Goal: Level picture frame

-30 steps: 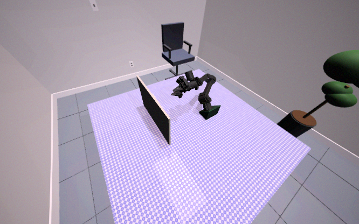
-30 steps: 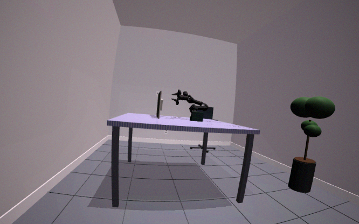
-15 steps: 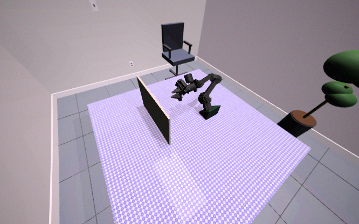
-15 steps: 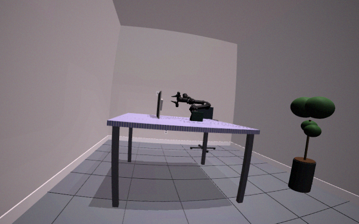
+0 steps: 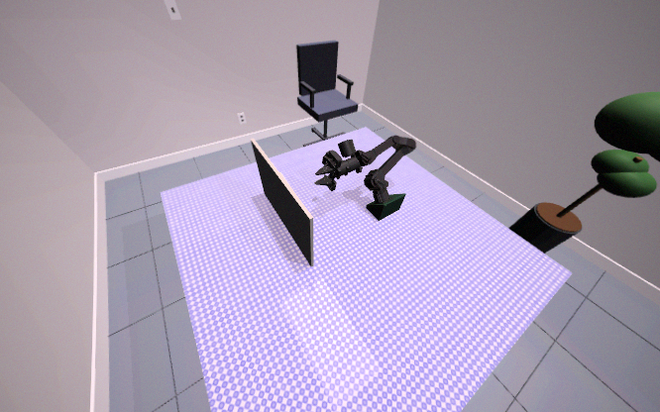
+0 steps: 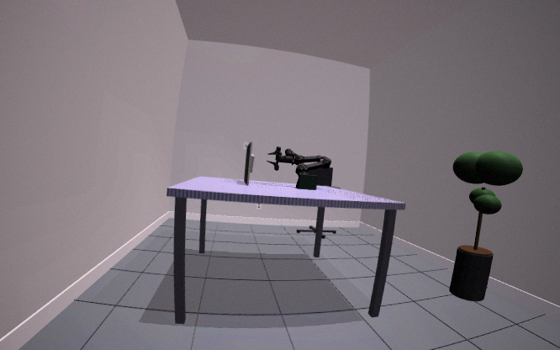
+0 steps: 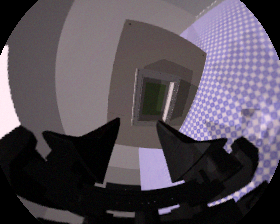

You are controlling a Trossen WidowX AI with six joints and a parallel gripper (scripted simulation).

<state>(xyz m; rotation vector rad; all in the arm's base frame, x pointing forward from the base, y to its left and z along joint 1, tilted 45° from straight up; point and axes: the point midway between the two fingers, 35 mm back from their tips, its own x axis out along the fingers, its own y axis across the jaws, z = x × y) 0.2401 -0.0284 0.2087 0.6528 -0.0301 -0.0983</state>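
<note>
My gripper tip is 130 mm short of the picture frame, 50 mm above it and 20 mm to the left of it. From my gripper tip the other things lie so: wall panel 140 mm ahead, 60 mm below, 20 mm to the right.
</note>
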